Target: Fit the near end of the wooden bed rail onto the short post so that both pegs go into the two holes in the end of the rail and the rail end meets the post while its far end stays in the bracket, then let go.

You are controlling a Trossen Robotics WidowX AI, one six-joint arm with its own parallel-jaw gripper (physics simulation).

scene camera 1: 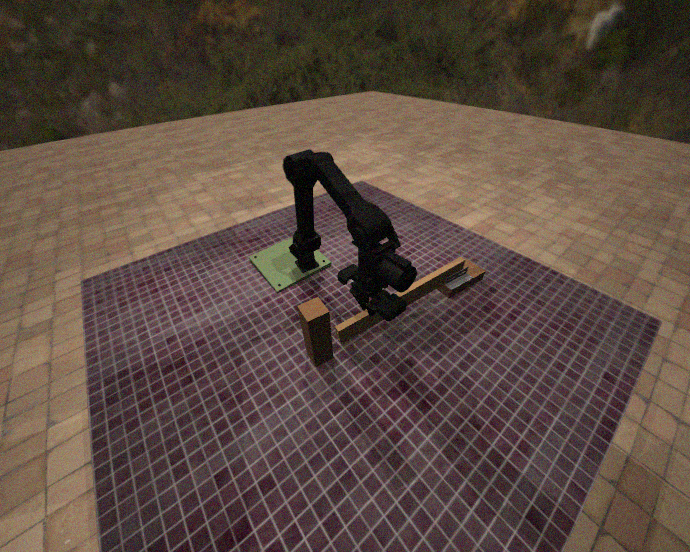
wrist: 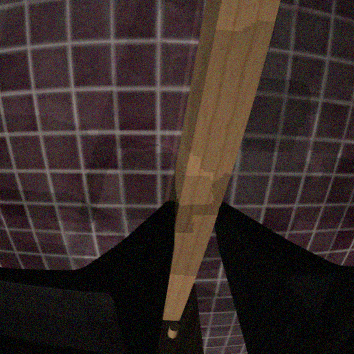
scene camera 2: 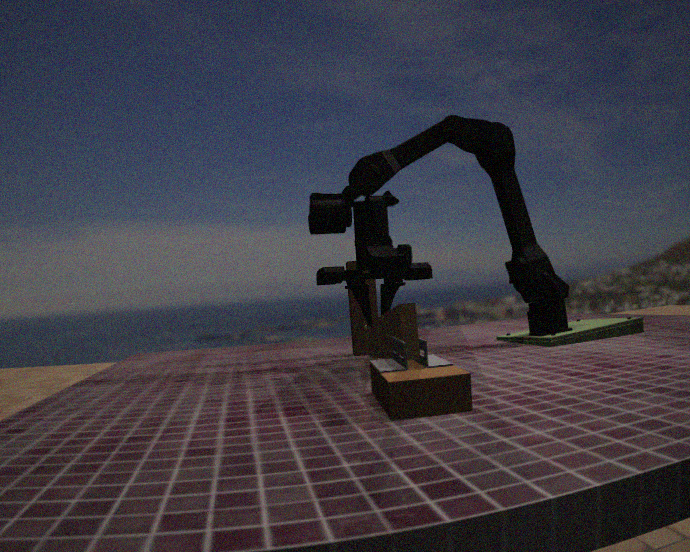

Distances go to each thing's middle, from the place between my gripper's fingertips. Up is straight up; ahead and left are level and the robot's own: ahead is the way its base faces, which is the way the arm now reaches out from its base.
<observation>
Right now the wooden bed rail [scene camera 2: 400,322] is 13 cm to the left of my hand and 1 cm below it. Also, from my hand: metal bracket [scene camera 2: 398,363] (32 cm to the left, 2 cm below, 1 cm ahead).
</observation>
